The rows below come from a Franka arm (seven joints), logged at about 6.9 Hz.
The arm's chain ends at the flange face. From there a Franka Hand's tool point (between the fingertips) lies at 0.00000 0.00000 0.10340 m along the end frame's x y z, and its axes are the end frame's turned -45 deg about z.
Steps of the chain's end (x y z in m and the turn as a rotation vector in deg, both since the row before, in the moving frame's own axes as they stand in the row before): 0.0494 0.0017 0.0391 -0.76 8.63 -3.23; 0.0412 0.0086 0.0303 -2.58 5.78 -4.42; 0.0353 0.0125 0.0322 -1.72 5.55 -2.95; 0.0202 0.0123 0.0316 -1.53 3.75 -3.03; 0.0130 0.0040 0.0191 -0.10 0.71 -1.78
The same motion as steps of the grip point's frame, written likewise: 0.0441 0.0478 0.0379 -6.64 5.56 -3.23; 0.0275 0.0457 0.0297 -5.91 2.26 -4.42; 0.0212 0.0429 0.0317 -5.14 2.71 -2.95; 0.0086 0.0296 0.0313 -3.73 1.57 -3.03; 0.0072 0.0130 0.0191 -0.57 0.43 -1.78
